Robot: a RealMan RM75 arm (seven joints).
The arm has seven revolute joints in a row. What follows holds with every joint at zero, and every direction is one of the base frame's.
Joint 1 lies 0.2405 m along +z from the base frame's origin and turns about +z.
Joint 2 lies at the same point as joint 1 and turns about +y.
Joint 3 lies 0.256 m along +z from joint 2 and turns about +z.
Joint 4 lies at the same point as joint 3 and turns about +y.
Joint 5 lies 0.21 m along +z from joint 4 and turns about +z.
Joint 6 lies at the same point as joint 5 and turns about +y.
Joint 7 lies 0.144 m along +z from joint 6 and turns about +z.
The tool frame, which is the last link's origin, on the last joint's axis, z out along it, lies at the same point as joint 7; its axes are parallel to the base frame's.
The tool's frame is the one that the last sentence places.
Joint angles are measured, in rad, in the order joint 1, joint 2, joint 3, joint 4, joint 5, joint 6, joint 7. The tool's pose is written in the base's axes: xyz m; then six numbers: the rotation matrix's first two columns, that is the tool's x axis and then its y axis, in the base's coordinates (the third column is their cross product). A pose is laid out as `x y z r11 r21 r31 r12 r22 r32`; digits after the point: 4 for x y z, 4 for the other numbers.
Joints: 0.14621, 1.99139, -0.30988, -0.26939, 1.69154, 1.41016, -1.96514
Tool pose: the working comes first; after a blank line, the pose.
Where each joint sits with the arm in this pose, in the base's axes (m; each line is computed from the numbers above, not from the rounded line before):
joint 1: 0.0000 0.0000 0.2405
joint 2: 0.0000 0.0000 0.2405
joint 3: 0.2312 0.0340 0.1360
joint 4: 0.2312 0.0340 0.1360
joint 5: 0.4330 0.0810 0.1019
joint 6: 0.4330 0.0810 0.1019
joint 7: 0.4197 0.2218 0.0751
the tool: 0.4197 0.2218 0.0751

0.4197 0.2218 0.0751 0.2704 -0.1553 -0.9502 -0.9583 -0.1383 -0.2501
